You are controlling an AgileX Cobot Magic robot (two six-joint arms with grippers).
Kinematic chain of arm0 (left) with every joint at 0, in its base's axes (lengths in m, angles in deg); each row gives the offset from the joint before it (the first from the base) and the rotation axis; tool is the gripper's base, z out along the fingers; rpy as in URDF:
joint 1: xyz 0 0 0.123 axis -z
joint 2: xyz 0 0 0 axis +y
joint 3: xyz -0.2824 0 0.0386 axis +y
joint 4: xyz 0.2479 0 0.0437 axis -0.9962 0 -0.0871
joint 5: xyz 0 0 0 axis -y
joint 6: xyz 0.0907 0 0.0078 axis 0.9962 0 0.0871
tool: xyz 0 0 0 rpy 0 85 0
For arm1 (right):
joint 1: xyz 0 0 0.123 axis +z
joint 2: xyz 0 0 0 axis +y
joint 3: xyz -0.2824 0 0.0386 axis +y
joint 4: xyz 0.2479 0 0.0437 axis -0.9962 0 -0.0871
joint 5: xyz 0 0 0 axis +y
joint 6: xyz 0.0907 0 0.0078 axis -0.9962 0 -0.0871
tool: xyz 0 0 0 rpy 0 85 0
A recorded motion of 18 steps. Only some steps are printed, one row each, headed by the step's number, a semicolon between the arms.
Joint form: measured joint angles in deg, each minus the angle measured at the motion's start. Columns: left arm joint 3, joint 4, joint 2, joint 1, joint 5, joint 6; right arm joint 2, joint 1, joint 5, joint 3, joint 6, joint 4.
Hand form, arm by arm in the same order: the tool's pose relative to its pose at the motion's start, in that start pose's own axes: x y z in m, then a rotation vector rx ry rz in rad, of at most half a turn. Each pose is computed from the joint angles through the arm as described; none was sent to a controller.
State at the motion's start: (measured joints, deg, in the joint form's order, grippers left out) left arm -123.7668 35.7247 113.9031 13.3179 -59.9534 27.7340; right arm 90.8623 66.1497 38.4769 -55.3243 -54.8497 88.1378
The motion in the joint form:
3: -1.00 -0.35 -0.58 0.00 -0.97 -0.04; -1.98 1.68 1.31 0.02 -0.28 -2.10
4: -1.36 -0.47 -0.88 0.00 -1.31 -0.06; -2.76 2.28 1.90 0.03 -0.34 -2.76
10: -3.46 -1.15 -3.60 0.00 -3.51 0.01; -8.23 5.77 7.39 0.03 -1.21 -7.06
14: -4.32 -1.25 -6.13 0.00 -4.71 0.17; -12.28 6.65 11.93 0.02 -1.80 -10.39
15: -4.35 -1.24 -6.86 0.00 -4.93 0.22; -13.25 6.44 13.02 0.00 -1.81 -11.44
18: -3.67 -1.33 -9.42 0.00 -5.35 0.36; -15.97 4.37 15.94 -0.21 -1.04 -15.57
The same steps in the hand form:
3: -0.0042 -0.0040 -0.0077 -0.0003 -0.0061 0.0163; -0.0046 -0.0029 -0.0128 0.0030 -0.0119 0.0428
4: -0.0059 -0.0058 -0.0111 -0.0006 -0.0098 0.0228; -0.0061 -0.0045 -0.0177 0.0063 -0.0163 0.0571
10: -0.0179 -0.0209 -0.0391 -0.0043 -0.0424 0.0721; -0.0107 -0.0200 -0.0497 0.0475 -0.0242 0.1688
14: -0.0252 -0.0337 -0.0618 -0.0053 -0.0731 0.1059; -0.0058 -0.0371 -0.0685 0.0906 0.0017 0.2653
15: -0.0266 -0.0371 -0.0676 -0.0055 -0.0809 0.1135; -0.0031 -0.0421 -0.0719 0.1021 0.0158 0.2920
18: -0.0290 -0.0471 -0.0851 -0.0088 -0.1015 0.1333; 0.0089 -0.0595 -0.0785 0.1355 0.0818 0.3776

